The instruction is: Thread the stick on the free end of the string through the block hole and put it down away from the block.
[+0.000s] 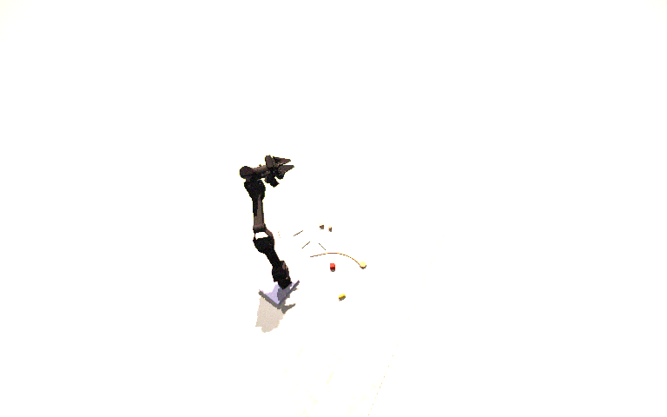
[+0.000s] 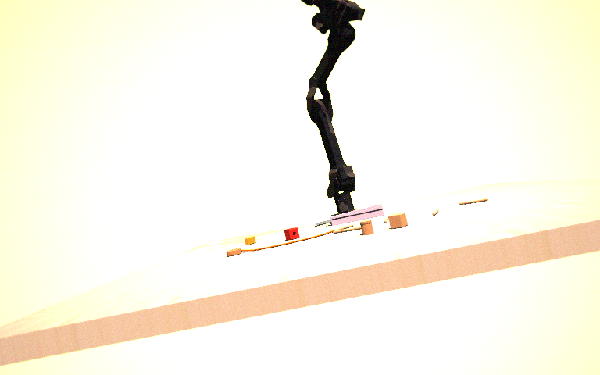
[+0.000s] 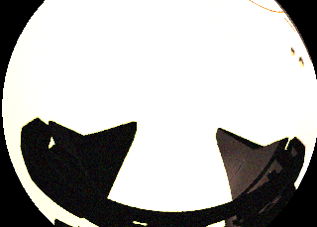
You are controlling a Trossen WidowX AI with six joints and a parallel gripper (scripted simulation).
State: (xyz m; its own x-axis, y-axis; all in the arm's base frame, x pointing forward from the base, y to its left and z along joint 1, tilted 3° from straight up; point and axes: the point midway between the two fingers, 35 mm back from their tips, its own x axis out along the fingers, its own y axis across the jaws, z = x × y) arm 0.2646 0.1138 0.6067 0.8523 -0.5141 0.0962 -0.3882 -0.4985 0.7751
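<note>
My gripper tip is now 20 mm past the red block, 180 mm to the left of it and 630 mm above it. The rest, counted from my gripper tip: short wooden cylinder: 180 mm ahead, 60 mm to the left, 630 mm below; then thin wooden stick: 30 mm behind, 40 mm to the right, 640 mm below; then tan wooden block: 160 mm ahead, 130 mm to the left, 630 mm below.
</note>
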